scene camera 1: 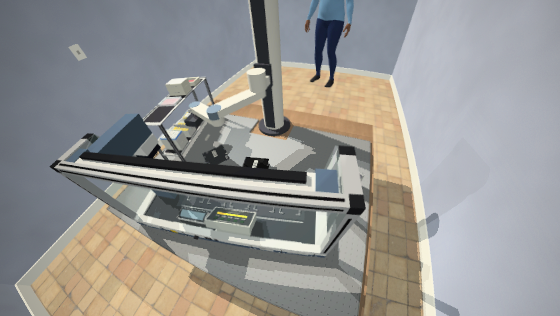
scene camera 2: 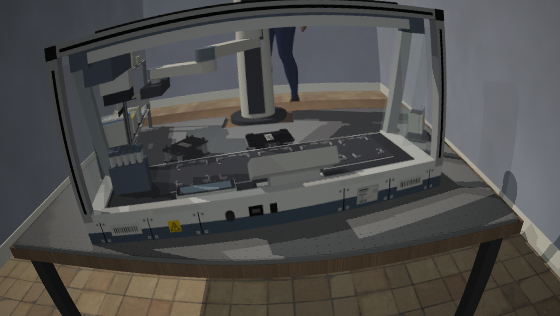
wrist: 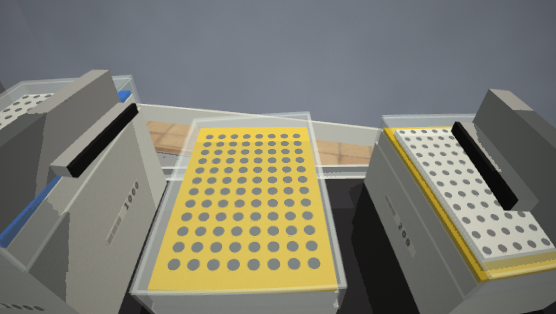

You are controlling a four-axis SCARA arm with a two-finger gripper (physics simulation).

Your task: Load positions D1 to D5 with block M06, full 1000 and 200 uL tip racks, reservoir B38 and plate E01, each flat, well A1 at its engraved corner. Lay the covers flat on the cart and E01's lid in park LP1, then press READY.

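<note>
My gripper (wrist: 290, 97) is open and empty, its fingers spread above the tip racks in the wrist view. Between and below them is a yellow-topped rack (wrist: 240, 279) under a clear cover; its holes look grey, with no white tips in them. At left stands a 1000 rack (wrist: 131, 165) with white tips, a blue rim and a clear cover, partly behind the left finger. At right stands a 200 rack (wrist: 400, 200) with a white perforated top, a yellow rim and a clear cover, partly behind the right finger. Two black stands (scene camera 1: 215, 154) (scene camera 2: 270, 138) sit behind the deck (scene camera 2: 365, 148); their labels are unreadable.
The shelf unit's top level carries a white box (scene camera 1: 177, 87) and a pink-topped item (scene camera 1: 170, 101). A blue tube rack (scene camera 2: 130, 176) stands at the deck's left end. A display box (scene camera 1: 231, 218) and a tablet-like screen (scene camera 2: 206, 187) are at the front. The enclosure frame (scene camera 2: 436, 90) surrounds the deck.
</note>
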